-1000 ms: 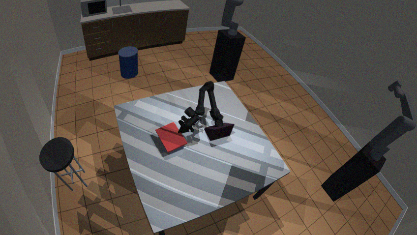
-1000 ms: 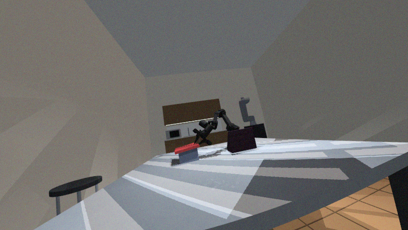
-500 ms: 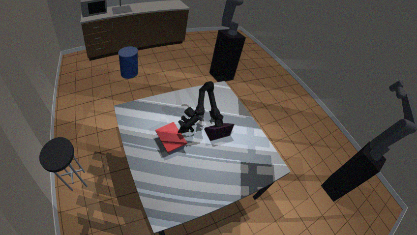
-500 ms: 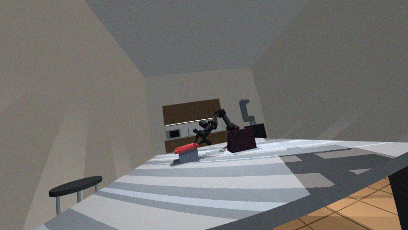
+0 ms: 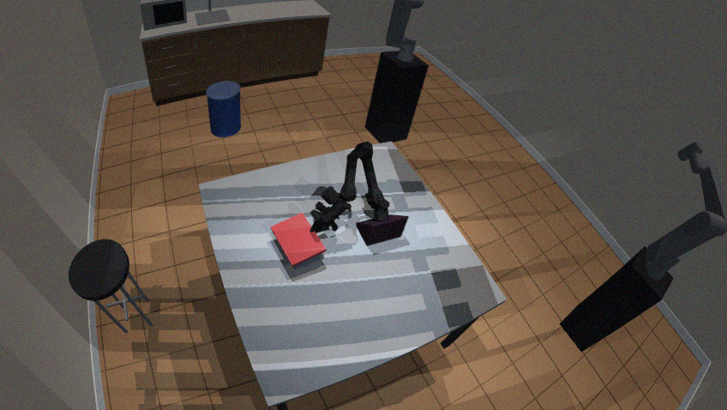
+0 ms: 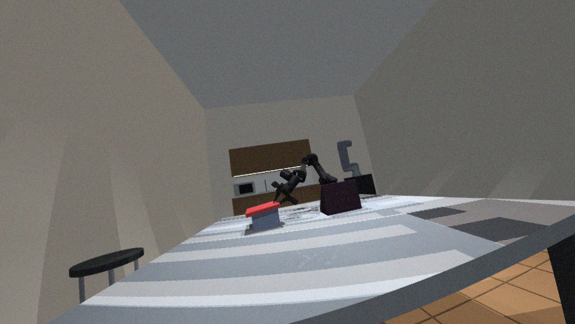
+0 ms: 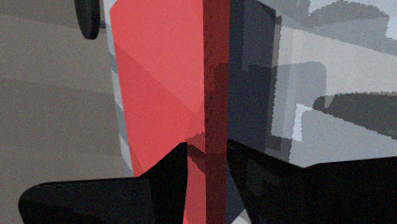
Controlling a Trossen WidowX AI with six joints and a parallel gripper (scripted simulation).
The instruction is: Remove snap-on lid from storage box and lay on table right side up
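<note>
Right now my gripper tip is 80 mm short of the red lid. Also, from my gripper tip: storage box: 70 mm ahead, 50 mm below.
</note>
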